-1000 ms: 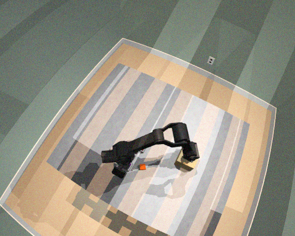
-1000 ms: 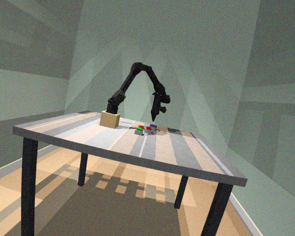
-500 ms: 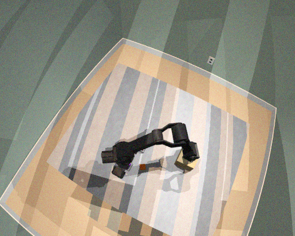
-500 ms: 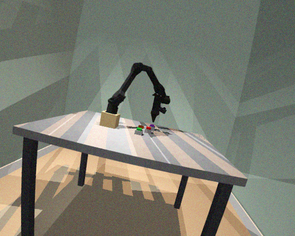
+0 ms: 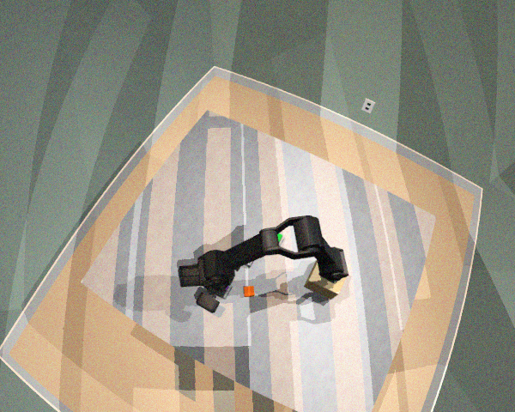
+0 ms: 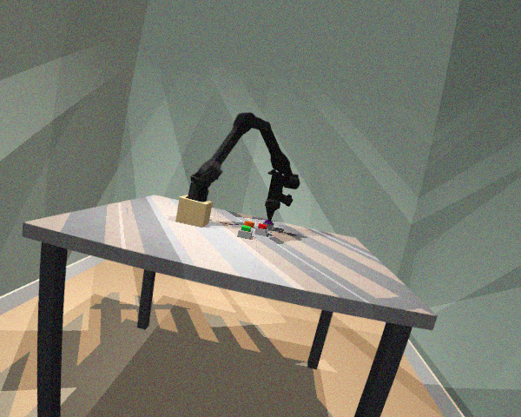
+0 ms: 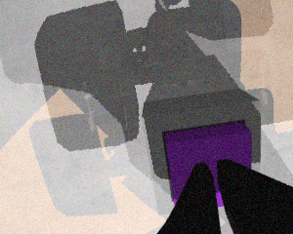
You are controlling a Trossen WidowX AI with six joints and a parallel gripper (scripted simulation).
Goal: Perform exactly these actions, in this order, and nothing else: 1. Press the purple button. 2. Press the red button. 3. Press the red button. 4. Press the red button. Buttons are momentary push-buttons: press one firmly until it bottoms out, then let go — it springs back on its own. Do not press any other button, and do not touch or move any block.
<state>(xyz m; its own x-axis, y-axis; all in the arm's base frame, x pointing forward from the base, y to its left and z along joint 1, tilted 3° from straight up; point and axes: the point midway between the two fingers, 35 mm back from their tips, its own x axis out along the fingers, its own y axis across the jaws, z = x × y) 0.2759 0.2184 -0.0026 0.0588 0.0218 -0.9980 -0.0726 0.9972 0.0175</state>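
The purple button is 10 mm below my gripper tip. Round my gripper tip: small orange block (80 mm behind, 40 mm to the right, 30 mm below); then green button (60 mm behind, 250 mm to the right); then red button (10 mm behind, 140 mm to the right).
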